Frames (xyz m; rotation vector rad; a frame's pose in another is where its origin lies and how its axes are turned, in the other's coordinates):
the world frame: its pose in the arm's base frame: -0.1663 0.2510 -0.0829 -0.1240 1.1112 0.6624
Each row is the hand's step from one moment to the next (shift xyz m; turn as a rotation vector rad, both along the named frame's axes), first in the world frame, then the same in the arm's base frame.
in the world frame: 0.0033 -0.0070 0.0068 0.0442 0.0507 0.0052
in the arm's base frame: 0.0101 -0.0014 -0.0013 -0.0117 0.0619 -0.0241
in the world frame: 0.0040 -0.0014 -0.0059 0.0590 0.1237 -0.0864
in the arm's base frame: -0.0028 -0.0018 -0.0065 -0.1200 0.0893 -0.0622
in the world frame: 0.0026 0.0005 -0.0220 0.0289 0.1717 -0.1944
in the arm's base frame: -0.0169 -0.0075 -0.0122 -0.2399 0.0705 -0.0749
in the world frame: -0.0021 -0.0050 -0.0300 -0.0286 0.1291 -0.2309
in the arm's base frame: -0.0215 -0.0173 -0.0131 -0.2610 -0.0035 -0.0519
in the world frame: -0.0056 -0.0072 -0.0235 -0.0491 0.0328 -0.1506
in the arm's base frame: -0.0161 -0.0179 -0.0076 -0.1502 -0.0567 -0.0193
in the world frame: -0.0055 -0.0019 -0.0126 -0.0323 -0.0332 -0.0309
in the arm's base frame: -0.0104 -0.0091 -0.0015 -0.0149 -0.0533 0.0061
